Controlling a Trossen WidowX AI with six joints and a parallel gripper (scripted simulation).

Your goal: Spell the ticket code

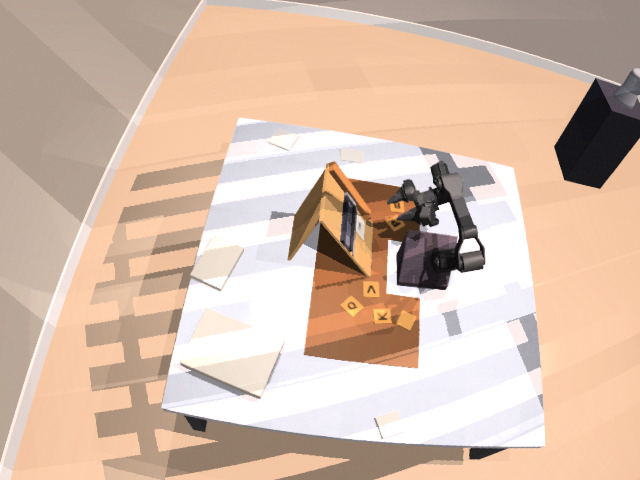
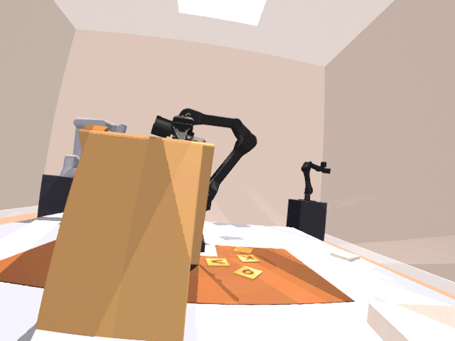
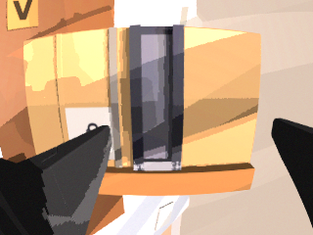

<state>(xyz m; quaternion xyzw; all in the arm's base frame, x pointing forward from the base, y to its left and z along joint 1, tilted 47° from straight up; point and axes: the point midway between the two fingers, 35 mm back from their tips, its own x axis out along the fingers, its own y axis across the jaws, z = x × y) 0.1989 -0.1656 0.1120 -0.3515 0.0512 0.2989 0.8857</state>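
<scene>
My gripper tip is now 28 cm above the k tile, 23 cm to the right of it and 4 cm past it. The rest, counted from my gripper tip: orange mat 28 cm below, 2 cm to the left, 2 cm behind; v tile 28 cm below, 13 cm to the left; white ticket 19 cm below, 7 cm to the right, 7 cm ahead.
</scene>
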